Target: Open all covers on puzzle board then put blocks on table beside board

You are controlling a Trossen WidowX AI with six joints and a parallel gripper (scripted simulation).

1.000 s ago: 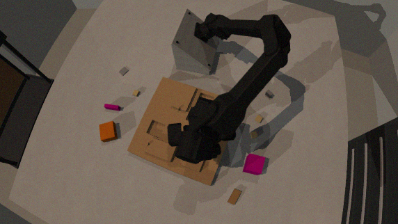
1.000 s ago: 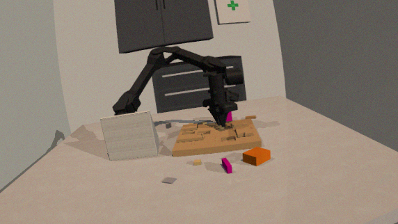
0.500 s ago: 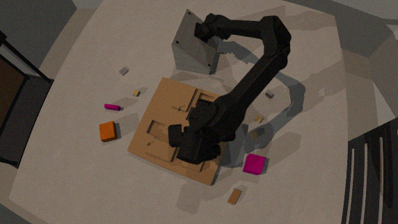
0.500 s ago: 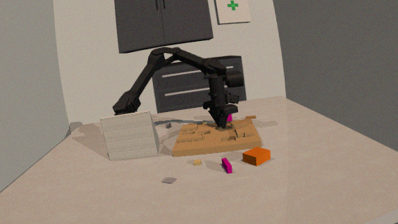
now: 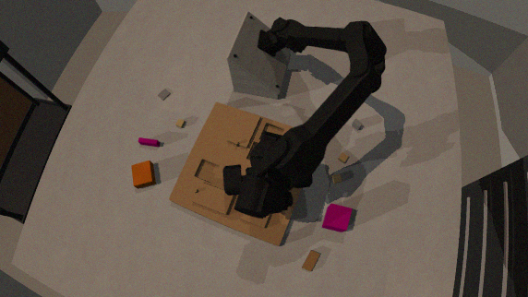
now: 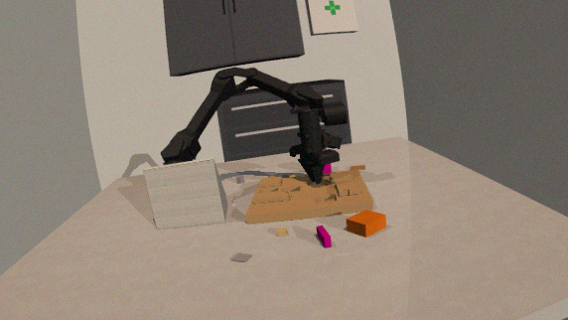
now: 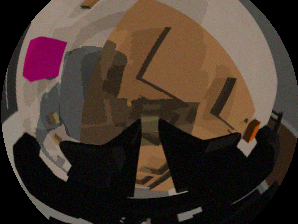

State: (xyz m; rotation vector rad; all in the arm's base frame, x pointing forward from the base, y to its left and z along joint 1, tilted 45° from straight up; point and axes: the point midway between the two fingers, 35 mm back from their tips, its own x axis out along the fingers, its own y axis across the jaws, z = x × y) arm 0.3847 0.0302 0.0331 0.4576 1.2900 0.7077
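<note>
Now: the tan puzzle board 40 mm to the right of my gripper tip and 30 mm behind it. Also, from my gripper tip: grey block: 220 mm to the left, 200 mm behind, 10 mm below; then magenta cube: 170 mm to the left, 70 mm ahead, 10 mm above; then brown tile: 170 mm ahead, 120 mm to the left, 10 mm below.
</note>
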